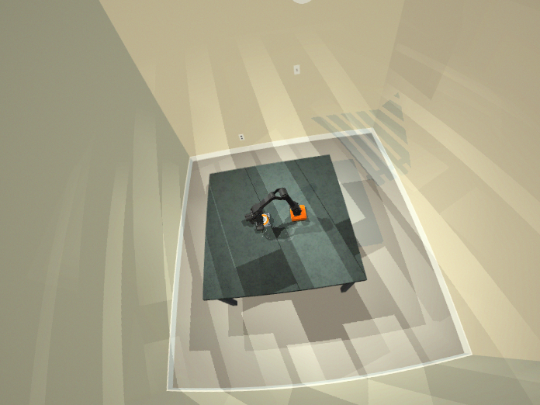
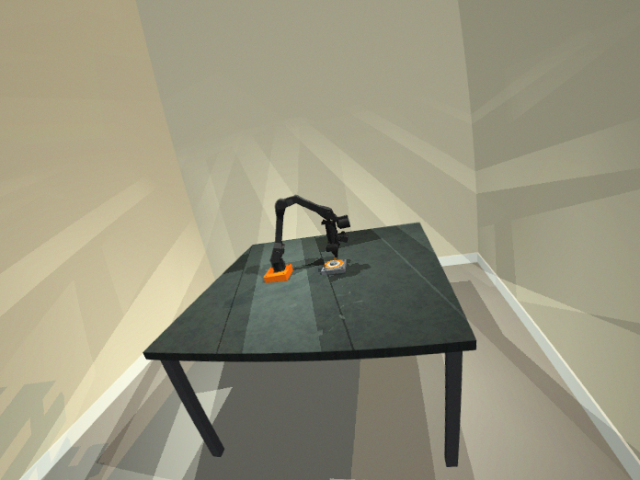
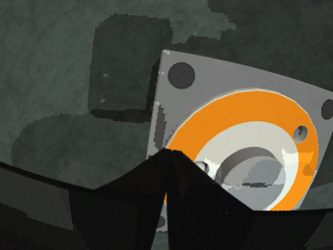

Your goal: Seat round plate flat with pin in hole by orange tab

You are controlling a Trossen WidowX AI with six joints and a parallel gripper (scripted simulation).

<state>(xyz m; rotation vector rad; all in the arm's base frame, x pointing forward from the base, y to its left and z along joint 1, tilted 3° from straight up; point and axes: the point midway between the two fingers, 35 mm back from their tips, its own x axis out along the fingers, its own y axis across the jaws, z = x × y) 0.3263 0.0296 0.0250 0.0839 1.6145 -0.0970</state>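
Now: the round plate 3 cm to the right of my gripper tip, 2 cm behind it and 1 cm below it.
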